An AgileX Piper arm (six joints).
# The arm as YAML. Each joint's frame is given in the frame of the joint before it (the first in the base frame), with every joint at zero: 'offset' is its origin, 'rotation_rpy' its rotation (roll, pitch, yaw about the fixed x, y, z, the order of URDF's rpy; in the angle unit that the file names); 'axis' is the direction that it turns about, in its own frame. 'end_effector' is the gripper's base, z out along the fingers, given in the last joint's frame.
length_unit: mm
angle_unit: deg
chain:
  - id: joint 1
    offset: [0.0, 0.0, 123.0]
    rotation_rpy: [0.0, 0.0, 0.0]
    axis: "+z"
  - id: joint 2
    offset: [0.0, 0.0, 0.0]
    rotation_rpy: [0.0, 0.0, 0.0]
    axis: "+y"
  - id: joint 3
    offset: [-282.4, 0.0, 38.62]
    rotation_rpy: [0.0, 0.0, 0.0]
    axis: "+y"
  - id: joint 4
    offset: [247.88, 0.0, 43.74]
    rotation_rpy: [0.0, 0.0, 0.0]
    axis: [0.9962, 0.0, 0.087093]
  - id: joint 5
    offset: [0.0, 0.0, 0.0]
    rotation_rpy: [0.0, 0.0, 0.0]
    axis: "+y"
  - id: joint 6
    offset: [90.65, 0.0, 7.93]
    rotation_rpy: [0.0, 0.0, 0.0]
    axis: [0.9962, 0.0, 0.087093]
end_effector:
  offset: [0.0, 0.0, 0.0]
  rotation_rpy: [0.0, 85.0, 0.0]
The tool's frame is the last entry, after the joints.
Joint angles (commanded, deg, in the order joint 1, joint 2, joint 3, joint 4, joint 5, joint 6), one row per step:
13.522, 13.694, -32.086, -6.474, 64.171, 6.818
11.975, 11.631, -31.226, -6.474, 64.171, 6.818
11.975, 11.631, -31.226, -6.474, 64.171, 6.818
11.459, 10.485, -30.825, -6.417, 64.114, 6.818
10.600, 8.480, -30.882, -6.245, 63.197, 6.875
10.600, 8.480, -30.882, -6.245, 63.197, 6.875
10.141, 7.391, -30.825, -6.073, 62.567, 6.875
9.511, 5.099, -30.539, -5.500, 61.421, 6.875
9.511, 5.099, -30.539, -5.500, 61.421, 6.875
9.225, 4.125, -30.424, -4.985, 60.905, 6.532
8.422, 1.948, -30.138, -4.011, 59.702, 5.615
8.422, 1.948, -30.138, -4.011, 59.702, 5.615
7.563, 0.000, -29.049, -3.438, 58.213, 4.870
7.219, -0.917, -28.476, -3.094, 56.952, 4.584
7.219, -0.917, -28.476, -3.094, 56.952, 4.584
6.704, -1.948, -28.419, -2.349, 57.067, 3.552
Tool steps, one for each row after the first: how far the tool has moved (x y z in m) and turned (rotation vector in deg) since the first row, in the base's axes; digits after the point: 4 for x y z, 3 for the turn. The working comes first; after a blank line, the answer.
Tool pose at each row, in the base's axes (x y z in m, rotation vector in deg; the steps are taken from these numbers as rounded here):
0.0264, -0.0032, 0.2881, -7.797, 130.171, 2.564
0.0214, -0.0049, 0.2846, -5.900, 129.067, 1.963
0.0214, -0.0049, 0.2846, -5.900, 129.067, 1.963
0.0188, -0.0055, 0.2830, -5.238, 128.306, 1.895
0.0139, -0.0064, 0.2850, -4.038, 125.413, 2.155
0.0139, -0.0064, 0.2850, -4.038, 125.413, 2.155
0.0114, -0.0066, 0.2857, -3.465, 123.798, 2.361
0.0062, -0.0067, 0.2860, -2.670, 120.746, 3.144
0.0062, -0.0067, 0.2860, -2.670, 120.746, 3.144
0.0040, -0.0064, 0.2862, -2.691, 119.424, 3.570
-0.0010, -0.0057, 0.2864, -2.731, 116.408, 4.045
-0.0010, -0.0057, 0.2864, -2.731, 116.408, 4.045
-0.0034, -0.0051, 0.2831, -2.601, 114.092, 3.945
-0.0040, -0.0047, 0.2820, -2.545, 112.507, 4.088
-0.0040, -0.0047, 0.2820, -2.545, 112.507, 4.088
-0.0069, -0.0040, 0.2815, -3.013, 111.661, 4.017

-0.0050, -0.0017, -0.0035, 0.265, -1.174, -1.547
-0.0050, -0.0017, -0.0035, 0.265, -1.174, -1.547
-0.0076, -0.0023, -0.0051, 0.481, -1.946, -2.033
-0.0125, -0.0032, -0.0031, 1.242, -4.831, -2.759
-0.0125, -0.0032, -0.0031, 1.242, -4.831, -2.759
-0.0150, -0.0034, -0.0024, 1.684, -6.434, -3.078
-0.0202, -0.0035, -0.0021, 2.724, -9.436, -3.337
-0.0202, -0.0035, -0.0021, 2.724, -9.436, -3.337
-0.0224, -0.0032, -0.0019, 3.118, -10.728, -3.145
-0.0274, -0.0025, -0.0017, 3.652, -13.706, -2.880
-0.0274, -0.0025, -0.0017, 3.652, -13.706, -2.880
-0.0298, -0.0019, -0.0050, 3.769, -16.023, -2.960
-0.0304, -0.0015, -0.0061, 4.000, -17.595, -2.913
-0.0304, -0.0015, -0.0061, 4.000, -17.595, -2.913
-0.0333, -0.0008, -0.0066, 3.831, -18.443, -2.556

